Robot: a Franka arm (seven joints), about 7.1 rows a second.
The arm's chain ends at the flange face. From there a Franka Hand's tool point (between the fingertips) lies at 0.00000 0.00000 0.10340 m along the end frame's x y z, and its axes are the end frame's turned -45 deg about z.
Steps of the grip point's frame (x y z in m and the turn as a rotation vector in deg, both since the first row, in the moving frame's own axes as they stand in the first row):
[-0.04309 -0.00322 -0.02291 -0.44 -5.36 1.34]
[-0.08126 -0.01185 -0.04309 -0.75 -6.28 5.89]
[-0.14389 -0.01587 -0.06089 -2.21 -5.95 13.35]
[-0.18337 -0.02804 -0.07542 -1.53 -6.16 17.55]
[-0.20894 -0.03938 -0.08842 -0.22 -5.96 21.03]
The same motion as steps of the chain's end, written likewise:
[-0.02639 0.02088 -0.02245 -4.10 -3.48 1.34]
[-0.05835 0.04051 -0.04246 -4.97 -3.91 5.89]
[-0.10704 0.08078 -0.06026 -5.77 -2.64 13.35]
[-0.14220 0.10109 -0.07479 -5.44 -3.27 17.55]
[-0.16701 0.11353 -0.08787 -4.37 -4.06 21.03]

